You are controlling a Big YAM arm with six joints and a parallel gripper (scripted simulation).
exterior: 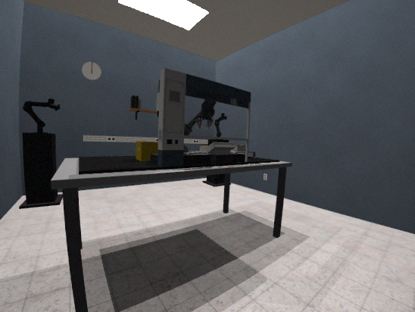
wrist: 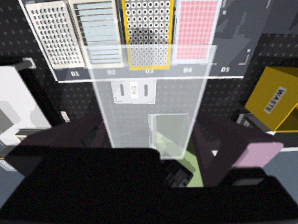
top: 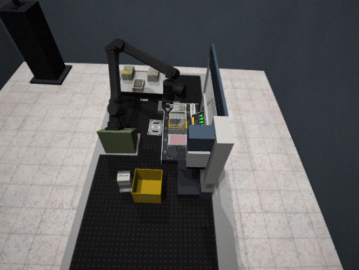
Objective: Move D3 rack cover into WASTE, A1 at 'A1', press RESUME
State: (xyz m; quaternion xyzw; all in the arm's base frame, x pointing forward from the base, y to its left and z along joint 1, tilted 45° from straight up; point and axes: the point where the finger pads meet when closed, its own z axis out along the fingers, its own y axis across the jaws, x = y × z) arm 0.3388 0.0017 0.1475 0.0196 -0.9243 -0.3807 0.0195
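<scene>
The yellow waste bin lies 8 cm behind my hand, 44 cm to the right of it and 22 cm below it. Round my hand: clear cover: 1 cm above; yellow-framed tip rack: 8 cm ahead, 1 cm to the left, 16 cm below; pink plate: 7 cm ahead, 10 cm to the right, 20 cm below.
</scene>
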